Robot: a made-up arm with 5 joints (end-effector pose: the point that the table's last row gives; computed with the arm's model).
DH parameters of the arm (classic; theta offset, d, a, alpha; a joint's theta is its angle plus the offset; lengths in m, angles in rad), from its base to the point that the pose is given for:
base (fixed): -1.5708 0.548 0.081 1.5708
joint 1: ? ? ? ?
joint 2: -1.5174 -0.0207 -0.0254 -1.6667
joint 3: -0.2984 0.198 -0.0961 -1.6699
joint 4: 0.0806 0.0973 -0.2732 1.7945
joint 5: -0.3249 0 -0.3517 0
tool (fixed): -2.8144 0.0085 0 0
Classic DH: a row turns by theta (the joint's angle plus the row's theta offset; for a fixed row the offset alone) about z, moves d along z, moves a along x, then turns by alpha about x.
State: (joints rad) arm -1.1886 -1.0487 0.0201 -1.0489 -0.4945
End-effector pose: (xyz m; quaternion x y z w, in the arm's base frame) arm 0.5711 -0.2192 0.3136 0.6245 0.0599 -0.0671 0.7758
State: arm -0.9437 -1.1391 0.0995 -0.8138 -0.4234
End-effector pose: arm 0.5396 -0.4232 0.4561 0.5459 -0.1064 -0.1245 0.8217
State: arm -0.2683 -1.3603 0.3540 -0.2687 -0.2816
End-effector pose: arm 0.2226 -0.4885 1.0318 0.2467 -0.5232 -0.0433 0.8146
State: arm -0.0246 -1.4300 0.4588 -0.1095 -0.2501
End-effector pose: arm 0.0734 -0.3437 1.1691 0.1394 -0.6248 0.0549 0.7663
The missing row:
joint 1: 1.5217 -0.049 -0.1114 -1.2611
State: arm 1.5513 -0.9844 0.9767 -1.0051 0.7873
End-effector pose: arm 0.2941 -0.0719 0.0957 -0.6616 0.5130 0.4868 0.2493
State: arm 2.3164 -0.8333 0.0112 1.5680 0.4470
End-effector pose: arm -0.3886 0.5275 0.5250 -0.4126 -0.4926 0.7581 0.1112
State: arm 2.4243 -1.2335 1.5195 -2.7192 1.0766
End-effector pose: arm 0.0854 -0.0907 1.0420 0.5582 -0.5628 0.5818 0.1822
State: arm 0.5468 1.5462 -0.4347 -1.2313 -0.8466
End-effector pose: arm -0.0167 -0.6271 0.6980 0.5356 -0.6882 0.4885 0.0283
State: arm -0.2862 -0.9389 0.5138 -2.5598 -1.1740
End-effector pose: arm 0.2968 -0.3740 0.2609 -0.4894 0.3982 -0.0683 0.7729
